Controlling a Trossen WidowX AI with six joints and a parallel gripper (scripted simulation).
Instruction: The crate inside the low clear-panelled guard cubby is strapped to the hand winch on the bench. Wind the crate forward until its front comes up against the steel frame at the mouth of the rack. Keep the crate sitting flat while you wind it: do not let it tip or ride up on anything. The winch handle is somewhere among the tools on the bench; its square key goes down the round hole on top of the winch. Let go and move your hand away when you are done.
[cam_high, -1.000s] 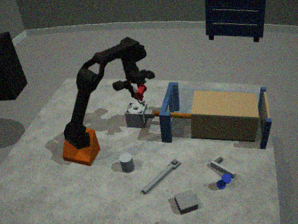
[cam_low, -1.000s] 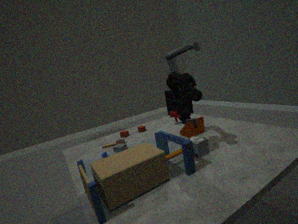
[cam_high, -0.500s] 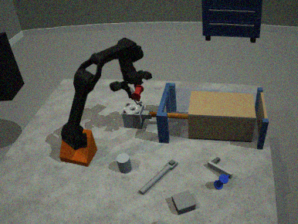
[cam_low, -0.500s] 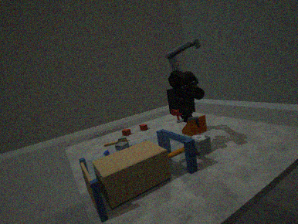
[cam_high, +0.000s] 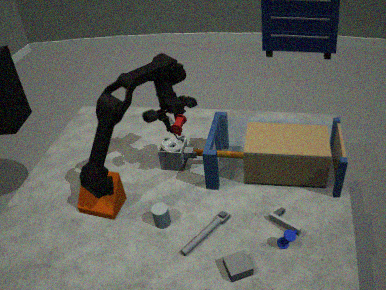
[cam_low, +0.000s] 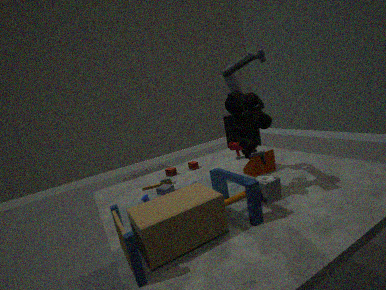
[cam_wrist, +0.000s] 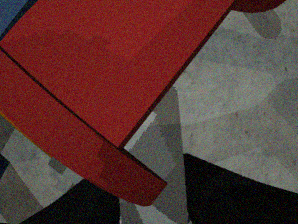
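Now: the winch handle with red knob 2 cm above my gripper tip. Round my gripper tip: red handle: 2 cm ahead, 3 cm to the right, 4 cm above; then grey block: 21 cm ahead, 44 cm to the right, 17 cm below; then grey winch: 5 cm behind, 5 cm to the left, 16 cm below.
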